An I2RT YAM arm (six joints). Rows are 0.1 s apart.
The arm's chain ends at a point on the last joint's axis. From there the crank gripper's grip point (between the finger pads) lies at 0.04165 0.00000 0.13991 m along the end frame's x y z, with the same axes.
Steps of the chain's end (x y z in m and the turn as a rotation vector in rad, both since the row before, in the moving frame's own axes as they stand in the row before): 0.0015 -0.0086 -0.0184 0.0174 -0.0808 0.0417; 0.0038 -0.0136 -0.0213 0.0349 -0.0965 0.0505; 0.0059 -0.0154 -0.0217 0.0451 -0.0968 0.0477; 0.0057 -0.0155 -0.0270 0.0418 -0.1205 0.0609; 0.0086 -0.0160 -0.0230 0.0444 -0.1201 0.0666; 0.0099 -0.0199 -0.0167 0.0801 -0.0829 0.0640; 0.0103 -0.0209 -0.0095 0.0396 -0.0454 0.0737; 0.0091 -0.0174 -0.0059 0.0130 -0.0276 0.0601; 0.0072 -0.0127 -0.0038 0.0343 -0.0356 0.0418; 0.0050 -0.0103 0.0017 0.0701 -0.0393 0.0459
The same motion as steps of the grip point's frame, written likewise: -0.0099 -0.0096 -0.0155 0.0174 -0.0808 0.0417; -0.0098 -0.0168 -0.0180 0.0349 -0.0965 0.0505; -0.0077 -0.0201 -0.0184 0.0451 -0.0968 0.0477; -0.0113 -0.0194 -0.0231 0.0418 -0.1205 0.0609; -0.0083 -0.0201 -0.0191 0.0444 -0.1201 0.0666; -0.0015 -0.0289 -0.0141 0.0801 -0.0829 0.0640; 0.0040 -0.0236 -0.0078 0.0396 -0.0454 0.0737; 0.0052 -0.0168 -0.0048 0.0130 -0.0276 0.0601; 0.0023 -0.0159 -0.0025 0.0343 -0.0356 0.0418; -0.0003 -0.0184 0.0029 0.0701 -0.0393 0.0459
